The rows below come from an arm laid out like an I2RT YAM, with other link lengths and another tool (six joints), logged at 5 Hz.
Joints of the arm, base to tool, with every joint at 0 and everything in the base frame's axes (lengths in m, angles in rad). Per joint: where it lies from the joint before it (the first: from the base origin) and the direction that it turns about. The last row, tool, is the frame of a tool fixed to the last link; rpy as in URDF.
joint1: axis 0 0 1 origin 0 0 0.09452
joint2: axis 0 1 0 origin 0.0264 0.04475 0.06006
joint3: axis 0 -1 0 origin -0.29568 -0.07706 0
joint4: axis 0 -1 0 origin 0.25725 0.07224 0.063
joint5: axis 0 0 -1 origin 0.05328 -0.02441 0.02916
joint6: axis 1 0 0 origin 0.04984 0 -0.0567
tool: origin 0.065 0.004 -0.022 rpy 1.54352 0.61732 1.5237
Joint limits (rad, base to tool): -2.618..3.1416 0..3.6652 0..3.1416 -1.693..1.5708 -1.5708..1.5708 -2.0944..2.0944
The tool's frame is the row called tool.
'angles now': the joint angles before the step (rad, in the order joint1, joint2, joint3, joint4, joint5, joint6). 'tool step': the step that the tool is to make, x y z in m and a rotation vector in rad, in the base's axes. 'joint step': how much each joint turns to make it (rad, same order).
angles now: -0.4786 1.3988 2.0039 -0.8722 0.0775 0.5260
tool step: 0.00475 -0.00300 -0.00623 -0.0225 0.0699 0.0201
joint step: 0.0000 0.0350 0.0348 -0.0473 -0.0043 -0.0559
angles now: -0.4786 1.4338 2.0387 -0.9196 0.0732 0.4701
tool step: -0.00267 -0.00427 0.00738 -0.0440 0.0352 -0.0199
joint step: 0.0000 0.0327 0.0782 -0.0522 0.0362 -0.0465
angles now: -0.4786 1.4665 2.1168 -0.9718 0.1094 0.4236
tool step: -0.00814 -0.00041 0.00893 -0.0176 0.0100 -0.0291
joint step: 0.0000 0.0142 0.0673 -0.0525 0.0340 -0.0101
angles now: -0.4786 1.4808 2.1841 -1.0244 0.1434 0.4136
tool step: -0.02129 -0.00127 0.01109 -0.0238 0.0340 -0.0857
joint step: -0.0006 0.0143 0.1044 -0.1079 0.0925 -0.0073
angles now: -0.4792 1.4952 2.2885 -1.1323 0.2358 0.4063
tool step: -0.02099 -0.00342 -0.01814 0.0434 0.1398 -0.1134
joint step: -0.0009 0.0086 0.0137 -0.1558 0.1134 0.0224
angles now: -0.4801 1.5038 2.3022 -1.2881 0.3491 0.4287
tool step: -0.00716 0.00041 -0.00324 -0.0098 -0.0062 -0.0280
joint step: -0.0001 -0.0423 -0.0675 0.0322 0.0274 0.0084
